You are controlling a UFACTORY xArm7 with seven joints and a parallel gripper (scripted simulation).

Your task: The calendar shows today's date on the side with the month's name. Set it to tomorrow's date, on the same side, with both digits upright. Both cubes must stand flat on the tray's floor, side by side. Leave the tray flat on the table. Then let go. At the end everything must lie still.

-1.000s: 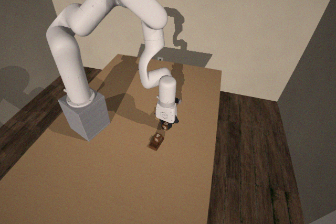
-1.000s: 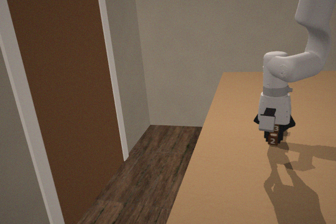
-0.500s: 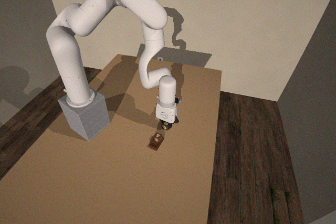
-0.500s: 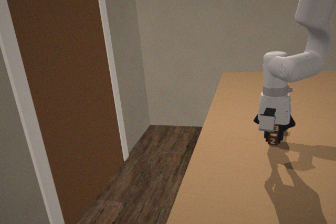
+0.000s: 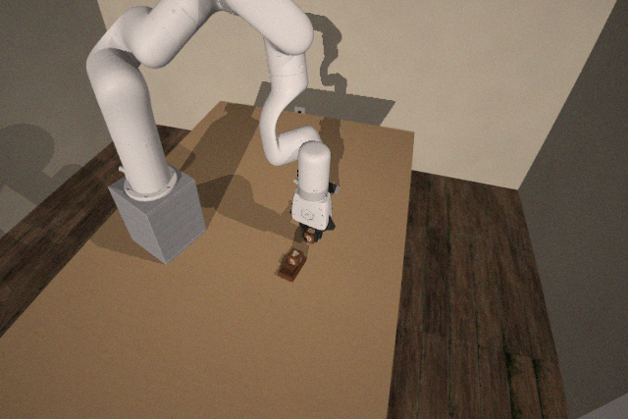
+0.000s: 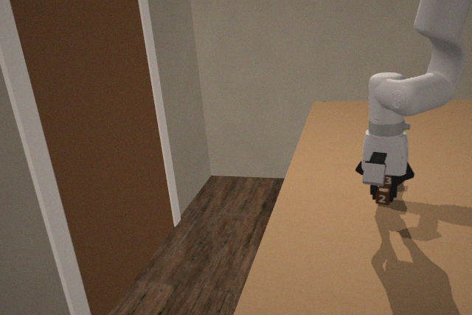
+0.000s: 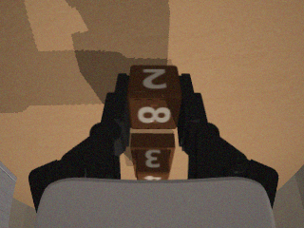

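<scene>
My gripper is now 1 cm above the digit cube. The rest, counted from my hand: brown calendar tray 11 cm to the right, 2 cm below, 1 cm behind.
</scene>
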